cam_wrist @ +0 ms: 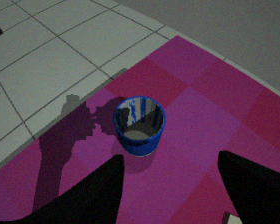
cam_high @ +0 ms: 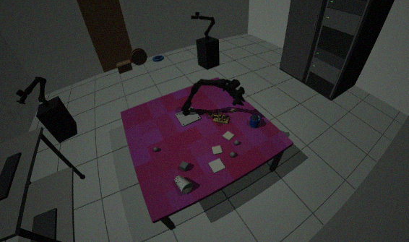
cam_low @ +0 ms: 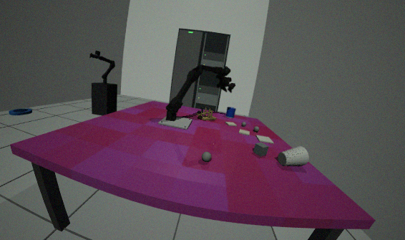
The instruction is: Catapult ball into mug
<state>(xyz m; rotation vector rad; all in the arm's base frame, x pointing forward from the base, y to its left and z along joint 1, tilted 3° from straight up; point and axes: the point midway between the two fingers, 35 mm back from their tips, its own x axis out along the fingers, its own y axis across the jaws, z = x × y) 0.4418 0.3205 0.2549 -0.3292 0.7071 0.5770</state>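
My gripper tip is now 26 cm past the dark ball, 17 cm to the left of it and 20 cm above it. Round my gripper tip: catapult 22 cm behind, 13 cm to the right, 21 cm below; then tan block 20 cm behind, 7 cm to the left, 25 cm below; then blue mug 8 cm ahead, 8 cm to the left, 23 cm below.
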